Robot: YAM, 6 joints.
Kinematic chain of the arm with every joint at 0, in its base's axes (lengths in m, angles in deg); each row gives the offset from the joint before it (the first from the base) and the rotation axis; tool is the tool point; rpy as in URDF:
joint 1: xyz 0 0 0.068 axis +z
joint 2: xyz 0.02 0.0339 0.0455 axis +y
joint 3: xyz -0.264 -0.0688 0 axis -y
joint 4: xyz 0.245 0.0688 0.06 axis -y
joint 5: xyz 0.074 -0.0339 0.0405 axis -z
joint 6: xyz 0.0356 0 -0.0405 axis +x
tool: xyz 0 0 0 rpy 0 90 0
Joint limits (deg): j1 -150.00..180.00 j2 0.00..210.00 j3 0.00..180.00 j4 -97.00..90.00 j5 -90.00..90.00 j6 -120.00..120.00
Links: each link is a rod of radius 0.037 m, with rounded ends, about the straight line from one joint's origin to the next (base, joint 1, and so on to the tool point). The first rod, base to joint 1, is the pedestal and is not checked.
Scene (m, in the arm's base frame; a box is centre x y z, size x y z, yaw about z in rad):
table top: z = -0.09
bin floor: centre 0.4 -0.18 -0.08 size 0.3 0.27 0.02 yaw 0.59
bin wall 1: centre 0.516 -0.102 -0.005 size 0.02 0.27 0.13 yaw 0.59
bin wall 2: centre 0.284 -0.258 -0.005 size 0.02 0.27 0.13 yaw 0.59
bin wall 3: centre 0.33 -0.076 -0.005 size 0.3 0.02 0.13 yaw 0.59
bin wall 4: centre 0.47 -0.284 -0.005 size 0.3 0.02 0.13 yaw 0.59
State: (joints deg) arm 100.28 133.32 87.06 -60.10 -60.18 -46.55
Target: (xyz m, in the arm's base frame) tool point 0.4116 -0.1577 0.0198
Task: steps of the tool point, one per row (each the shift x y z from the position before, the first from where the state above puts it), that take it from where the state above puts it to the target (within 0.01 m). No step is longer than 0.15 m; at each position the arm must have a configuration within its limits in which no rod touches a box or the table.
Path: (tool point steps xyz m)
1: 0.0939 0.0201 0.0100
2: 0.0976 -0.0036 0.0105
3: 0.0952 -0.0281 0.0108
4: 0.0866 -0.0513 0.0113
5: 0.0723 -0.0721 0.0116
6: 0.0531 -0.0888 0.0120
7: 0.0299 -0.1002 0.0124
8: 0.0045 -0.1056 0.0127
9: -0.0219 -0.1044 0.0129
10: 0.0074 -0.0034 -0.0830
11: -0.0074 0.0034 -0.0835

